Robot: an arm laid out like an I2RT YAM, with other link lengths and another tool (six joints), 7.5 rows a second.
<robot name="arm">
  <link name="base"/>
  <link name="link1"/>
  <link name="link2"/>
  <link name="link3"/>
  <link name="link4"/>
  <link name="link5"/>
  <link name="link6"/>
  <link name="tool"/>
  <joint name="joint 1" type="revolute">
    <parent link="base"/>
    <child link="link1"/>
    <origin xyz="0 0 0.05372" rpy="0 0 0"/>
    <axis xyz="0 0 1"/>
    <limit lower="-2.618" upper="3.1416"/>
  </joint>
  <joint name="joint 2" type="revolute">
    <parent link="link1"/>
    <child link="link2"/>
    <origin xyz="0.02 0.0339 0.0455" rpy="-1.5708 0 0"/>
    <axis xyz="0 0 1"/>
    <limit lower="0" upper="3.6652"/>
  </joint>
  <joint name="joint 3" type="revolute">
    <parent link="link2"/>
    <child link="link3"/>
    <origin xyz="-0.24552 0 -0.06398" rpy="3.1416 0 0"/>
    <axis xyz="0 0 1"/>
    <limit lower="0" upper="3.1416"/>
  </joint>
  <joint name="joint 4" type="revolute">
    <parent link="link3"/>
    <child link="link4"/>
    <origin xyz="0.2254 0.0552 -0.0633" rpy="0 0 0"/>
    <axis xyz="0 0 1"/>
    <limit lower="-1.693" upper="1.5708"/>
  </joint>
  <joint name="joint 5" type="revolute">
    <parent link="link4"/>
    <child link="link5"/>
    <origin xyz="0.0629 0.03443 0.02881" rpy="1.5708 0 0"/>
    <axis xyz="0 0 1"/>
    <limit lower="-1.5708" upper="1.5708"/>
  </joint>
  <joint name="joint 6" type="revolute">
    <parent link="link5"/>
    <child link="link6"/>
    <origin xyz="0.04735 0 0.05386" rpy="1.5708 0 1.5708"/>
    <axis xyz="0 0 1"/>
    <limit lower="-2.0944" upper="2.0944"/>
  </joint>
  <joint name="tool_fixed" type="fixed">
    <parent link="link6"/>
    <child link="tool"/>
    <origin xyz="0.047 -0.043 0.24" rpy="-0.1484 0 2.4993"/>
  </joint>
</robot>
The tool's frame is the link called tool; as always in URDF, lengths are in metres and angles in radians.
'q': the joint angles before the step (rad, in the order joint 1, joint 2, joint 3, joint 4, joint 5, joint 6). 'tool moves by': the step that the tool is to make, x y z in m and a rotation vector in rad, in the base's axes. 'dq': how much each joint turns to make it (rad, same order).
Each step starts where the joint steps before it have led.
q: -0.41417, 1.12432, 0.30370, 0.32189, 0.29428, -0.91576
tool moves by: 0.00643, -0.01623, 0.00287, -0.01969, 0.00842, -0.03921
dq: 0.00001, 0.09349, 0.05203, 0.04169, 0.04468, -0.00006
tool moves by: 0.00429, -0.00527, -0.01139, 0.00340, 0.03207, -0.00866
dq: -0.00003, 0.07220, 0.02776, 0.01526, 0.01232, -0.00457
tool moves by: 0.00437, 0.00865, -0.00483, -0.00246, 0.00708, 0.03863
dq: -0.00150, 0.00317, -0.01985, 0.02609, -0.03214, -0.02602
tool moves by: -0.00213, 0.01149, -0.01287, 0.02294, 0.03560, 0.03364
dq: 0.00001, -0.02300, -0.01080, -0.05037, -0.03220, -0.01230
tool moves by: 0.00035, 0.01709, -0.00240, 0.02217, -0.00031, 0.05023
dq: 0.00146, -0.05821, -0.02451, -0.03998, -0.05211, -0.00923
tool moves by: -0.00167, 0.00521, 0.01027, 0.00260, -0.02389, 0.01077
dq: 0.00007, -0.06437, -0.00923, -0.03535, -0.01543, 0.00461
